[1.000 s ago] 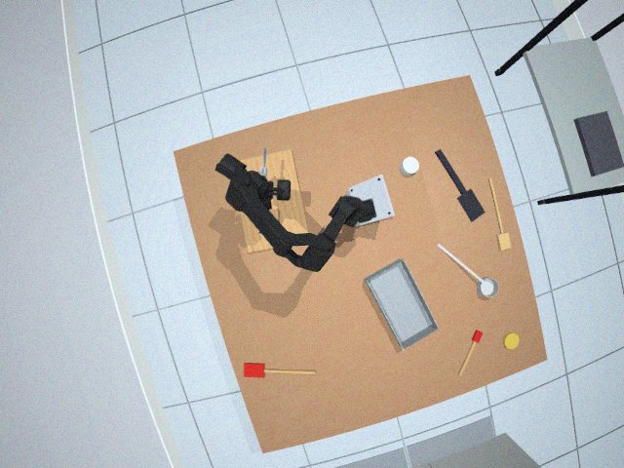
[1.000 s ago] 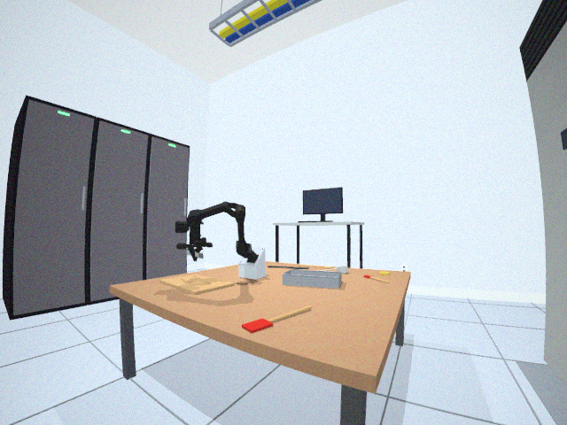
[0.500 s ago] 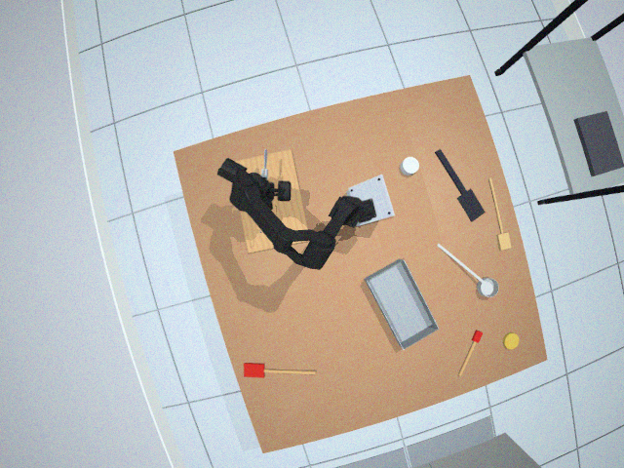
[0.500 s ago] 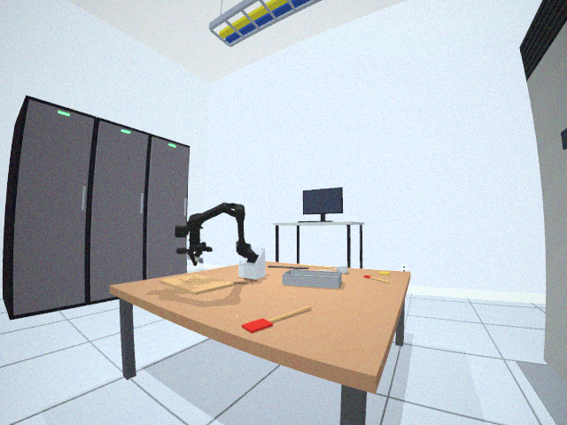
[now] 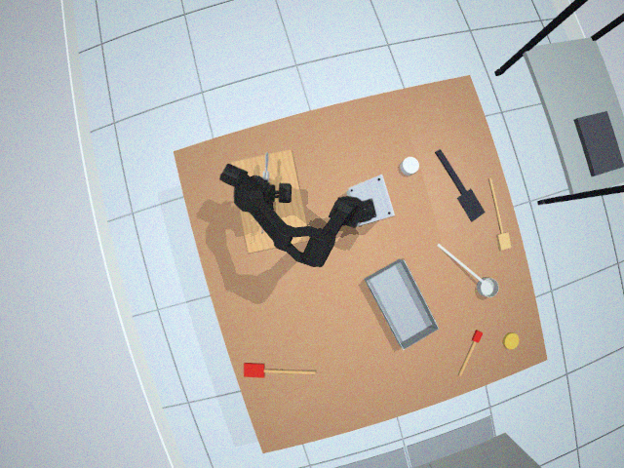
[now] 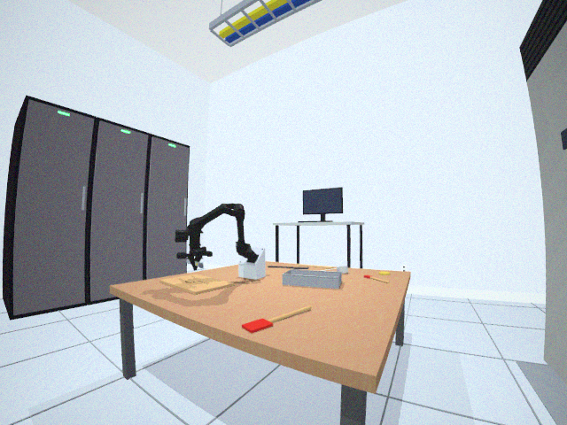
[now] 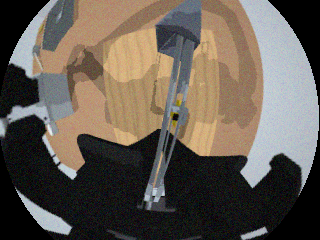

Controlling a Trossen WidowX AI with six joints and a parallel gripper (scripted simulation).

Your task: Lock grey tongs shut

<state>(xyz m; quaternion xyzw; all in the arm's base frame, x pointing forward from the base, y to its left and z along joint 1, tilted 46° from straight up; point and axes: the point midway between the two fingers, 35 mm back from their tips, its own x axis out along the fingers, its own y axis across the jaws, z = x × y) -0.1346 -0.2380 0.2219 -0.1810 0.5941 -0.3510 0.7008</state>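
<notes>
Now: gripper tip 1 cm short of the wooden board and 7 cm above it. From my gripper tip the other things lie so: red spatula 65 cm ahead, 16 cm to the right, 7 cm below; white puck 56 cm to the left, 6 cm below; grey roasting tin 51 cm ahead, 39 cm to the left, 5 cm below.
</notes>
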